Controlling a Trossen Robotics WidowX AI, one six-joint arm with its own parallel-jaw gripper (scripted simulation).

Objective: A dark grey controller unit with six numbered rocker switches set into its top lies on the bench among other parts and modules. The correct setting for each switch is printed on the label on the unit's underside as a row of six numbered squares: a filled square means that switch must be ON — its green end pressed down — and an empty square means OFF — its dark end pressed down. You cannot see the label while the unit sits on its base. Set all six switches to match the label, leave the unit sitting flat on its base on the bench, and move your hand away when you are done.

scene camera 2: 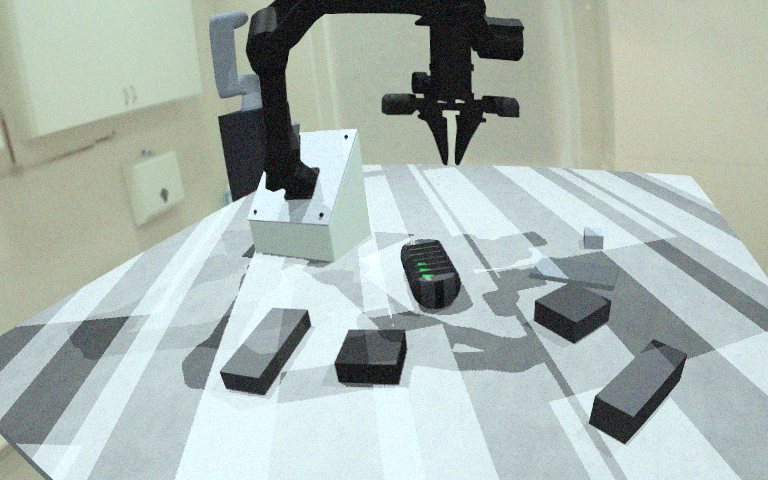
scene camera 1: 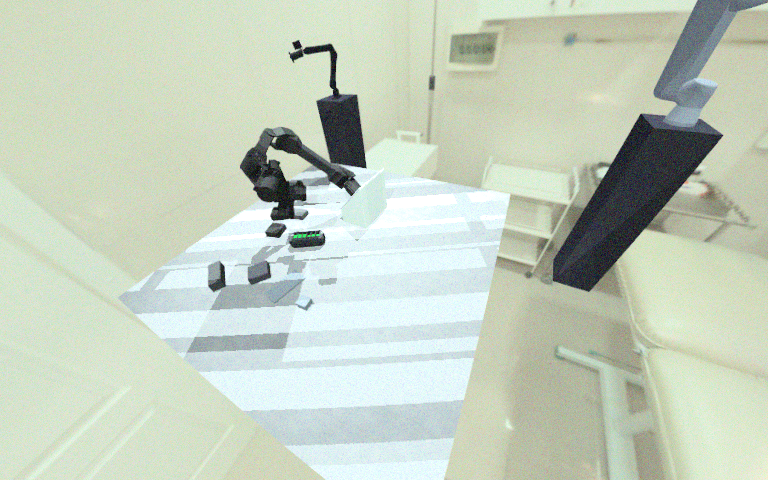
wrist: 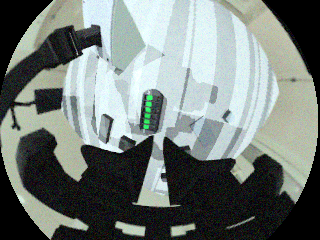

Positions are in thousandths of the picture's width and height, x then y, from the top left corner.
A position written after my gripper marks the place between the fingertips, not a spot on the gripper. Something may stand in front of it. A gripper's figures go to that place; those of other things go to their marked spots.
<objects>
My gripper (scene camera 2: 588,343) is 0.67 m from the lens. A flat plate (scene camera 2: 764,572) is 0.74 m from the lens.
</objects>
